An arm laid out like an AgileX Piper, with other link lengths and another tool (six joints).
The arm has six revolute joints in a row. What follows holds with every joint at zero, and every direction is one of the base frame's. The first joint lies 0.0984 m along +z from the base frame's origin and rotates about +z. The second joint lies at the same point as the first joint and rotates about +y. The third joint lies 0.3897 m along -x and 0.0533 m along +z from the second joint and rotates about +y. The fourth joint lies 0.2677 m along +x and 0.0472 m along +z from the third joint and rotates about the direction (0.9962, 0, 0.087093). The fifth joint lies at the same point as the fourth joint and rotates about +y. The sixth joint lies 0.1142 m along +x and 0.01 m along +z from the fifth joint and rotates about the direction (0.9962, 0, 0.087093). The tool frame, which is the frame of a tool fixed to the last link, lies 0.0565 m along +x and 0.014 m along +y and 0.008 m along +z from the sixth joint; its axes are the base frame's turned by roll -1.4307, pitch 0.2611 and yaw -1.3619 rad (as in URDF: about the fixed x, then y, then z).
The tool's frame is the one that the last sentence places.
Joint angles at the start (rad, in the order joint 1, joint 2, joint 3, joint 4, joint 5, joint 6):
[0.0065 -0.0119 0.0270 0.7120 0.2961 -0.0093]
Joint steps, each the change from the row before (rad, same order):
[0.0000 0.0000 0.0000 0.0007 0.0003 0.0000]
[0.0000 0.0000 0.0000 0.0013 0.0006 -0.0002]
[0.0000 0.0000 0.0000 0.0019 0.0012 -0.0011]
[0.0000 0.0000 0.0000 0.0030 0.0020 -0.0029]
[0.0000 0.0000 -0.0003 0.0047 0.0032 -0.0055]
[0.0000 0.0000 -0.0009 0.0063 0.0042 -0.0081]
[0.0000 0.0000 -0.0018 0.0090 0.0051 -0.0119]
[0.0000 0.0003 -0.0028 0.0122 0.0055 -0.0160]
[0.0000 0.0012 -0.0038 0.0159 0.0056 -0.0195]
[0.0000 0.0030 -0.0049 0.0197 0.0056 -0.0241]
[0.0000 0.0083 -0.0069 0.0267 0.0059 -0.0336]
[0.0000 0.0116 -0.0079 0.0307 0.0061 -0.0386]
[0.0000 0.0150 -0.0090 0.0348 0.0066 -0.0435]
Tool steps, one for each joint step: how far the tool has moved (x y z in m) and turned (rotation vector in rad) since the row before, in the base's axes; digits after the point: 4 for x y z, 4 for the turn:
[0.0000 0.0001 0.0000 0.0007 0.0002 0.0002]
[0.0000 0.0001 0.0000 0.0011 0.0004 0.0005]
[-0.0001 0.0002 -0.0001 0.0008 0.0007 0.0011]
[-0.0001 0.0003 -0.0002 0.0001 0.0009 0.0020]
[-0.0002 0.0005 -0.0001 -0.0008 0.0010 0.0033]
[-0.0002 0.0007 0.0001 -0.0018 0.0006 0.0045]
[-0.0003 0.0009 0.0004 -0.0028 -0.0005 0.0059]
[-0.0004 0.0011 0.0009 -0.0036 -0.0018 0.0071]
[-0.0004 0.0013 0.0015 -0.0032 -0.0028 0.0081]
[-0.0003 0.0014 0.0020 -0.0039 -0.0034 0.0092]
[0.0000 0.0018 0.0030 -0.0060 -0.0024 0.0114]
[0.0002 0.0020 0.0034 -0.0067 -0.0017 0.0127]
[0.0004 0.0022 0.0040 -0.0072 -0.0009 0.0141]

